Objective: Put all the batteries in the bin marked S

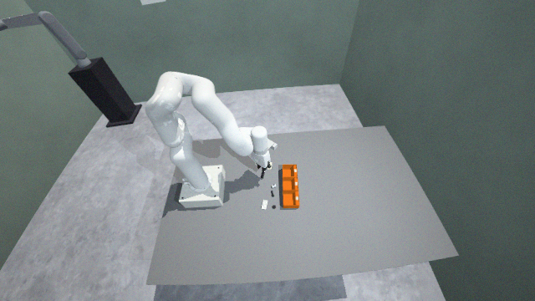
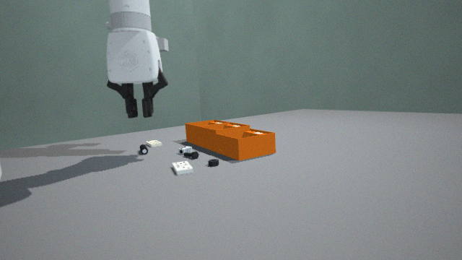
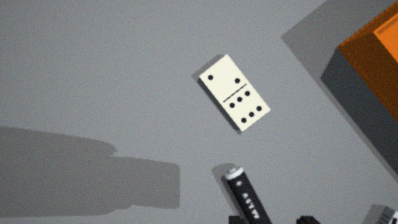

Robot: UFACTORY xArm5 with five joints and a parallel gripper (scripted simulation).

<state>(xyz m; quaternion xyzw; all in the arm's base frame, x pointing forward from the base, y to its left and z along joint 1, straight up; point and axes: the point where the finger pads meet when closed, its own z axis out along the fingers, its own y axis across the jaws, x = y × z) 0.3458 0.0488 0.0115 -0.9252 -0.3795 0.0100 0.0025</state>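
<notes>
Right now my hand is 9 cm above the black battery. Round my hand: silver-white piece: 5 cm ahead, 8 cm to the right, 9 cm below; black bolt: 4 cm ahead, 13 cm to the right, 9 cm below; cream domino: 5 cm ahead, 6 cm to the left, 9 cm below.
</notes>
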